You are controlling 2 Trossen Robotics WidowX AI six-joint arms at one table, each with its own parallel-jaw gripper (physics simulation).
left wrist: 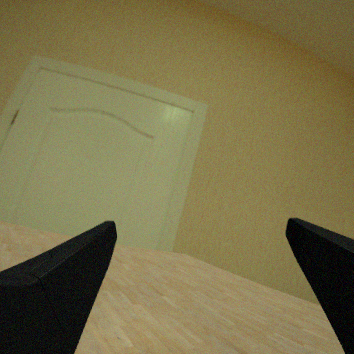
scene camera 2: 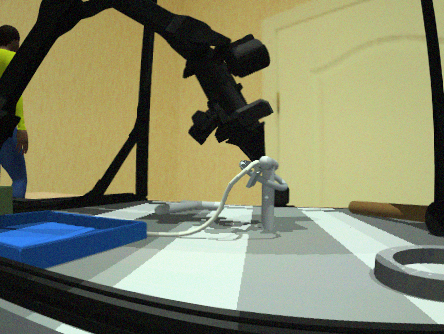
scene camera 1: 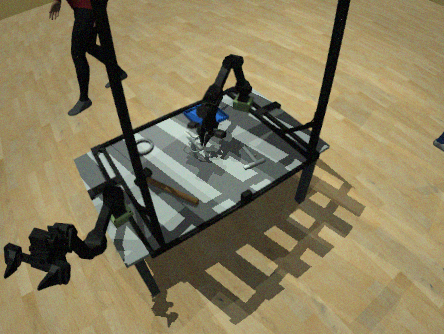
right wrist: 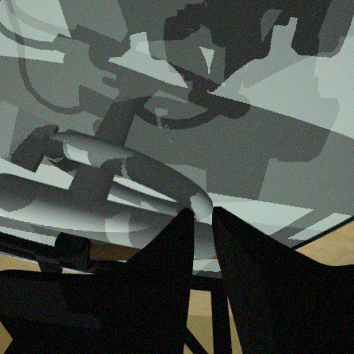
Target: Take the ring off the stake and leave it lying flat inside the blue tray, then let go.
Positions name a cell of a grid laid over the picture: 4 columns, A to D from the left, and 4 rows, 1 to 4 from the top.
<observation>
My left gripper (scene camera 1: A4) is open, holding nothing. The table carries a wooden-handled hammer (right wrist: A3). Further things: my right gripper (scene camera 2: C3) and a pale ring (right wrist: A2).
My left gripper also shows in the left wrist view (left wrist: C3). My right gripper shows as well in the right wrist view (right wrist: C3). The left wrist view does not show the wooden-handled hammer: it is out of frame.
</observation>
